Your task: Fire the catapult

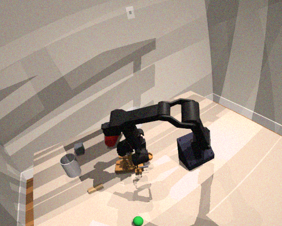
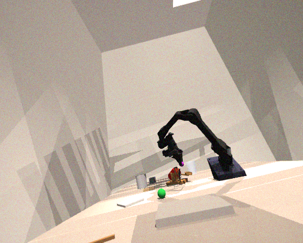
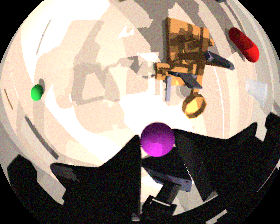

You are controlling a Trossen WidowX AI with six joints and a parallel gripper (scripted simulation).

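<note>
The wooden catapult lies 3 cm ahead of my gripper tip, 9 cm to the right of it and 6 cm below it. Round my gripper tip: purple ball: 1 cm above; then wooden block: 26 cm ahead, 4 cm to the right, 11 cm below; then green ball: 13 cm ahead, 22 cm to the left, 10 cm below.
</note>
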